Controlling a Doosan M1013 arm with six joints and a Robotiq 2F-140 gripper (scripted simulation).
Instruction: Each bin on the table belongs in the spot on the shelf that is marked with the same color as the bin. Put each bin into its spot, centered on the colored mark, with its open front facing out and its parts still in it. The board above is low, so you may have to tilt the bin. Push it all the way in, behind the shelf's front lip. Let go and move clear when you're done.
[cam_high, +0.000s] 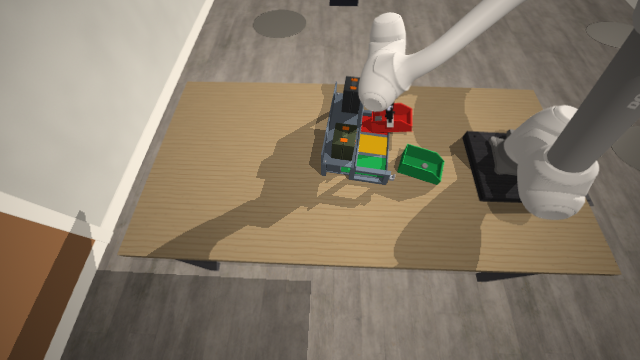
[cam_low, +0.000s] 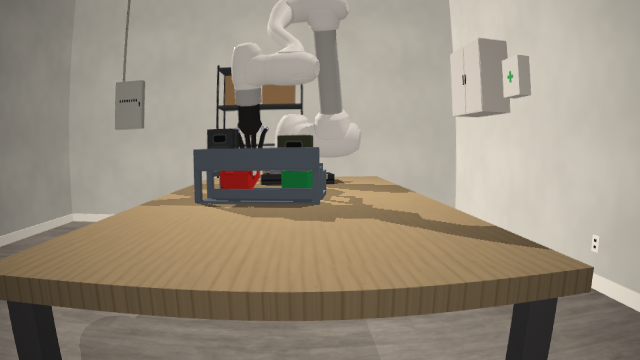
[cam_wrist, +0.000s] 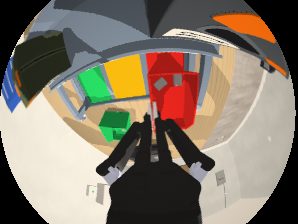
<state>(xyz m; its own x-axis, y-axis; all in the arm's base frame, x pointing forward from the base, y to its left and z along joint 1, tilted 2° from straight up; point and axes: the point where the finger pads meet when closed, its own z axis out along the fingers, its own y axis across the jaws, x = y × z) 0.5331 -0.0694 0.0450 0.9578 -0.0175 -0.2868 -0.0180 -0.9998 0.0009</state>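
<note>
My gripper is now 5 cm to the left of the red bin, 4 cm above it and 1 cm past it. Also, from my hand: green bin 16 cm to the left, 15 cm behind, 6 cm below.
</note>
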